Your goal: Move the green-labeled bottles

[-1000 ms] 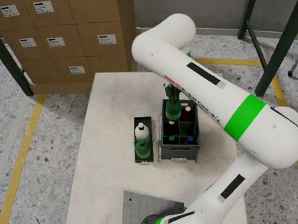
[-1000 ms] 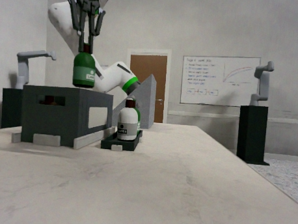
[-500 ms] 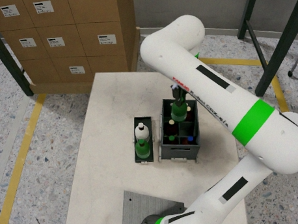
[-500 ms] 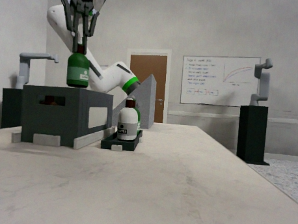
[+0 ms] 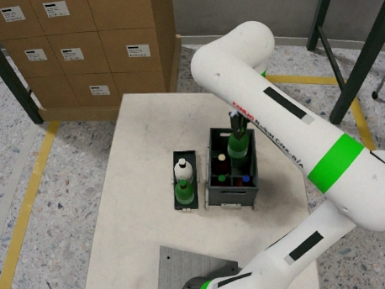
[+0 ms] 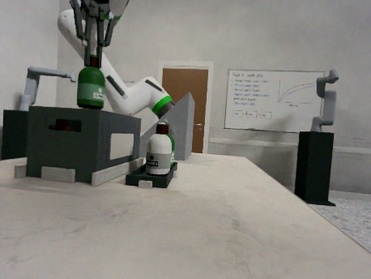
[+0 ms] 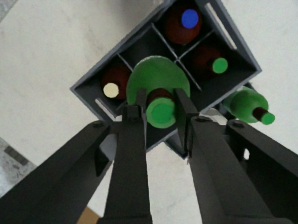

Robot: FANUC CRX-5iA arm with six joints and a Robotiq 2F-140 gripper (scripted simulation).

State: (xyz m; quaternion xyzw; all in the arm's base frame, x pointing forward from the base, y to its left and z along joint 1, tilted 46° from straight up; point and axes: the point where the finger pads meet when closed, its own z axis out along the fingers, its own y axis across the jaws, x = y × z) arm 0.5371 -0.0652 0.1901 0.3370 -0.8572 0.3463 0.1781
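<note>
Now: hand 260 mm above the dark crate, 10 mm to the right of it and 10 mm past it. From my hand the other things lie so: white-labeled bottle (260 mm below, 210 mm to the left); dark tray (330 mm below, 210 mm to the left, 10 mm behind).
</note>
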